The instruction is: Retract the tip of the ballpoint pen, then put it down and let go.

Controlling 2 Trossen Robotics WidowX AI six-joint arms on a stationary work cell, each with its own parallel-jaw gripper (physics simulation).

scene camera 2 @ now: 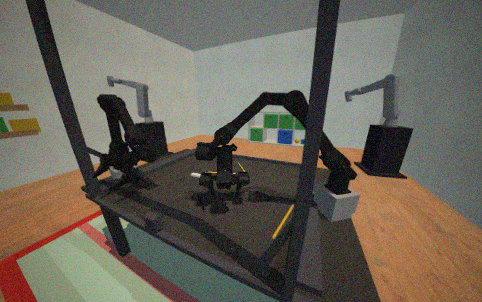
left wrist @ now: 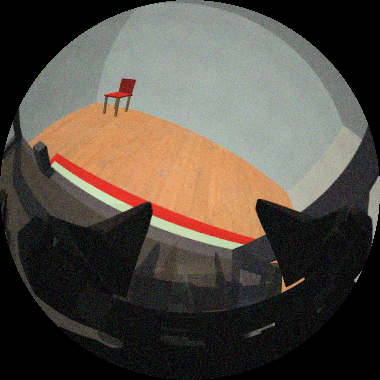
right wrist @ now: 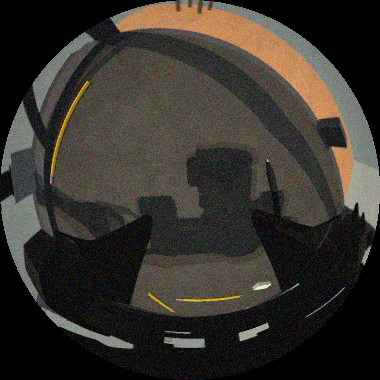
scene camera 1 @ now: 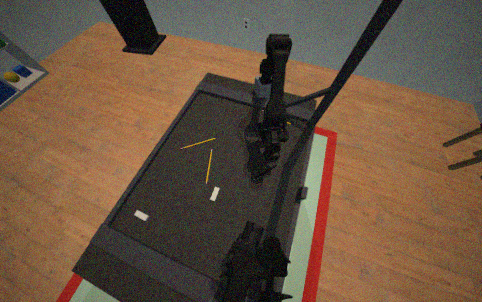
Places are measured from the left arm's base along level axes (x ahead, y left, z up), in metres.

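Pixels of known places: left gripper, fingertip midpoint: (scene camera 2: 100,183) (left wrist: 205,205) (scene camera 1: 290,278); right gripper, fingertip midpoint: (scene camera 2: 225,196) (right wrist: 203,217); right arm's base at its link origin: (scene camera 2: 336,188) (scene camera 1: 265,80).
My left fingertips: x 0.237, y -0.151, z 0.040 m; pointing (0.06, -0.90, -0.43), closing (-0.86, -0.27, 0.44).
Ahead of a thing's pixels: the offset from my left fingertips to its top centre.
The dark ballpoint pen @(0.326 m ahead, 0.221 m left, 0.089 m down) (right wrist: 273,186) lies on the table top in the right wrist view, its small pale tip toward the upper end. It lies beyond the finger at the picture's right, whose edge meets its lower end. In the scene views I cannot pick the pen out near the dark gripper and shadows. My right gripper (scene camera 1: 263,167) (scene camera 2: 225,192) (right wrist: 203,217) is open and empty, pointing down over the table. My left gripper (scene camera 1: 286,279) (scene camera 2: 94,162) (left wrist: 205,205) is open and empty at the table's edge, facing the floor and wall.
Yellow pencils @(0.303 m ahead, 0.602 m left, 0.092 m down) (scene camera 1: 198,143) @(0.222 m ahead, 0.479 m left, 0.090 m down) (scene camera 1: 209,166) @(0.658 m ahead, 0.305 m left, 0.090 m down) (scene camera 2: 283,221) (right wrist: 62,127) lie on the dark table. Two white blocks @(0.122 m ahead, 0.381 m left, 0.087 m down) (scene camera 1: 214,194) @(0.109 m back, 0.613 m left, 0.087 m down) (scene camera 1: 141,215) lie near the lower left in scene camera 1. Dark frame posts (scene camera 2: 312,100) rise at the table's edge. A small dark block @(0.302 m ahead, 0.040 m left, 0.042 m down) (scene camera 1: 301,194) (right wrist: 332,132) sits at the rim.
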